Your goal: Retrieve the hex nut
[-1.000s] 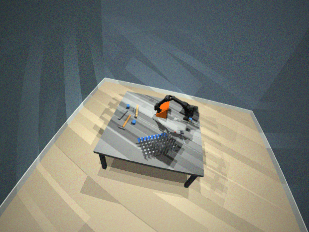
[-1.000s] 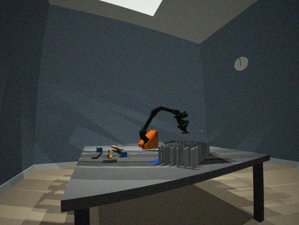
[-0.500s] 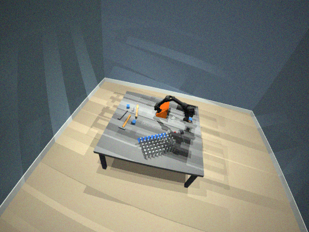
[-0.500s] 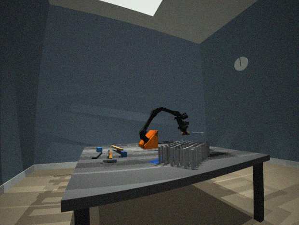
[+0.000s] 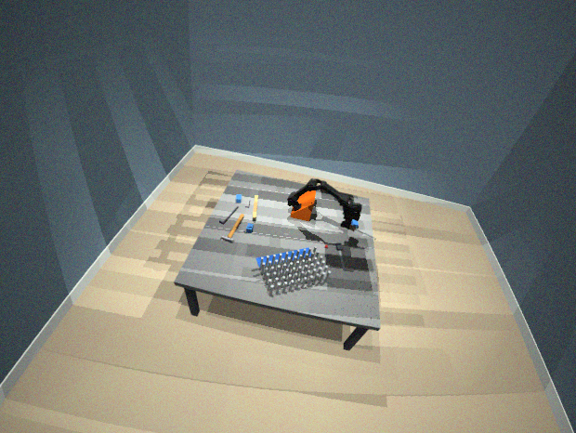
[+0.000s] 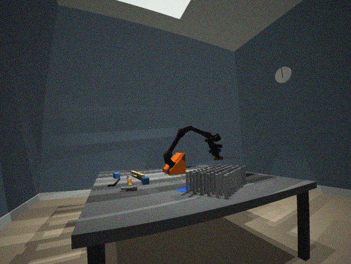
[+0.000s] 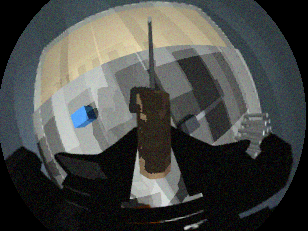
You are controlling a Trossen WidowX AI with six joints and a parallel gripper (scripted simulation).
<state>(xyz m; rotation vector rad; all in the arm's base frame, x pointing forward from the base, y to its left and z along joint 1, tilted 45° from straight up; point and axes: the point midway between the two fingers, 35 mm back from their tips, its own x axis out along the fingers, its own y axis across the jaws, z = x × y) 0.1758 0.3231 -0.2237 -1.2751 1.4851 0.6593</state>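
The hook tool is 4 cm ahead of my gripper tip and 9 cm to the left of it. Round my gripper tip: blue taped strip: 28 cm ahead, 44 cm to the right, 13 cm below; red thing: 12 cm ahead, 15 cm to the right, 12 cm below.
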